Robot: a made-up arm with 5 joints.
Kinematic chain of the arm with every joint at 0, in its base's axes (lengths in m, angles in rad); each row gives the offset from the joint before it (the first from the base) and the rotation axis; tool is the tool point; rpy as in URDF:
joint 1: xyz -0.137 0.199 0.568 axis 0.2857 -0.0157 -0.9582
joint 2: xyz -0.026 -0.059 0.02 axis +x
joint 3: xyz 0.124 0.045 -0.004 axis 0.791 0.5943 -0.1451
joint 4: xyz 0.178 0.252 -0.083 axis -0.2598 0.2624 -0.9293
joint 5: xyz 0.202 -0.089 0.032 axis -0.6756 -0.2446 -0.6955
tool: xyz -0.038 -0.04 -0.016 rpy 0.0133 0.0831 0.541
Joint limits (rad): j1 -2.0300..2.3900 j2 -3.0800..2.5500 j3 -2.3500..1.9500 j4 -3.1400..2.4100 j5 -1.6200..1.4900
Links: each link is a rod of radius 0.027 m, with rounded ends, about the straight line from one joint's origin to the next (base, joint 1, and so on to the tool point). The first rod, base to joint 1, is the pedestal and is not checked.
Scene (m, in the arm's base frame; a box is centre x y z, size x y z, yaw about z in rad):
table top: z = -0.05
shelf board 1: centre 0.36 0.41 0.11 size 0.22 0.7 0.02 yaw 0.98
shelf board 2: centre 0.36 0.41 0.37 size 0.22 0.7 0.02 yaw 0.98
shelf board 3: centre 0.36 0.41 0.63 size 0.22 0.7 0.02 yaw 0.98
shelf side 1: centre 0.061 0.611 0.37 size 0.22 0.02 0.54 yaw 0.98
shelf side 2: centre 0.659 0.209 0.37 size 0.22 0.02 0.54 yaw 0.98
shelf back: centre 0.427 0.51 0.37 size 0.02 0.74 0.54 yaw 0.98
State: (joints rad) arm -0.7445 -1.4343 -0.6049 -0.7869 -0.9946
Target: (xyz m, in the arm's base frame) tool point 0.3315 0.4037 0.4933
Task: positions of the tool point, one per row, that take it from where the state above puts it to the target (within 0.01 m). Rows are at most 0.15 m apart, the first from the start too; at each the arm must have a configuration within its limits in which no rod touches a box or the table.
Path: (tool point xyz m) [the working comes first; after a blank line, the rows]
Joints at the target: -0.9069 -2.2146 -0.1998 0.0219 -1.0032
Straight joint move there: touches shelf board 2.

1: 0.3638 0.2870 0.2867
2: 0.3805 0.1523 0.3404
3: 0.3507 0.0213 0.3850
4: 0.2821 -0.0919 0.4193
5: 0.3006 0.0003 0.4502
6: 0.2909 0.0902 0.4716
7: 0.2570 0.1661 0.4851
8: 0.2079 0.2194 0.4933
9: 0.2597 0.2790 0.4992
10: 0.3018 0.3404 0.5008
11: 0.3315 0.4037 0.4933

